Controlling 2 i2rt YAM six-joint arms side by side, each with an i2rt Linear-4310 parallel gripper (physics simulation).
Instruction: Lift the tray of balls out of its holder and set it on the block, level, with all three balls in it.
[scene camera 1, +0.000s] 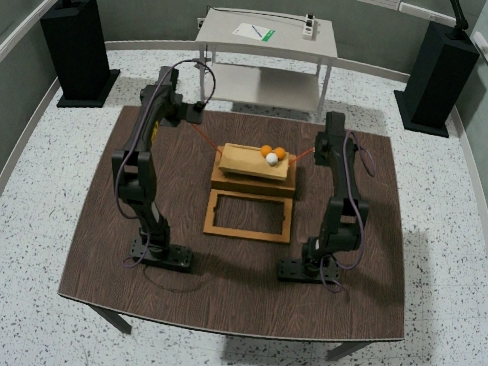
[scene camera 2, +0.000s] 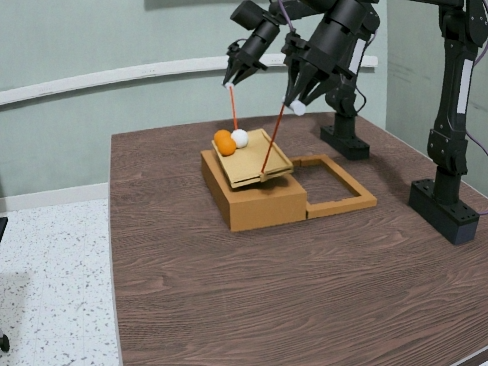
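Where they show: left gripper, fingertip midpoint: (scene camera 1: 175, 116) (scene camera 2: 291, 108); right gripper, fingertip midpoint: (scene camera 2: 226, 86); left arm's base, link origin: (scene camera 1: 160, 252) (scene camera 2: 443, 202); right arm's base, link origin: (scene camera 1: 309, 270) (scene camera 2: 344, 138).
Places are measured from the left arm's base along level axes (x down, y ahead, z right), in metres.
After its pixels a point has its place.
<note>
The pale wooden tray (scene camera 1: 245, 162) {x -0.048, y 0.355, z 0.217 m} (scene camera 2: 257, 154) {x -0.049, y 0.348, z 0.243 m} is over the brown block (scene camera 1: 252, 187) {x -0.001, y 0.292, z 0.252 m} (scene camera 2: 267, 209) {x 0.009, y 0.368, z 0.111 m}, tilted, with a shadowed gap at its near end in scene camera 2; contact elsewhere is unclear. Two orange balls (scene camera 1: 266, 150) {x -0.078, y 0.394, z 0.281 m} (scene camera 2: 227, 146) {x -0.066, y 0.407, z 0.263 m} and a white ball (scene camera 1: 271, 159) {x -0.081, y 0.357, z 0.301 m} (scene camera 2: 239, 138) {x -0.073, y 0.375, z 0.285 m} are bunched in it, toward its right end in scene camera 1. Red cords run from its ends up to my grippers. My left gripper (scene camera 1: 192, 123) (scene camera 2: 294, 101) {x -0.218, y 0.372, z -0.014 m} and right gripper (scene camera 1: 316, 148) {x -0.154, y 0.364, z 0.454 m} (scene camera 2: 229, 84) {x -0.154, y 0.364, z 0.454 m} are each shut on a cord's white handle, above and outside the tray.
The holder, a brown rectangular frame (scene camera 1: 247, 233) {x 0.029, y 0.133, z 0.258 m} (scene camera 2: 342, 205) {x 0.029, y 0.204, z 0.116 m}, lies on the table directly in front of the block in scene camera 1. The arm bases (scene camera 1: 161, 254) {x -0.051, y -0.026, z 0.017 m} (scene camera 1: 308, 270) {x -0.045, y -0.006, z 0.455 m} stand to either side, nearer the front edge. A white cart (scene camera 1: 267, 49) stands beyond the table.
</note>
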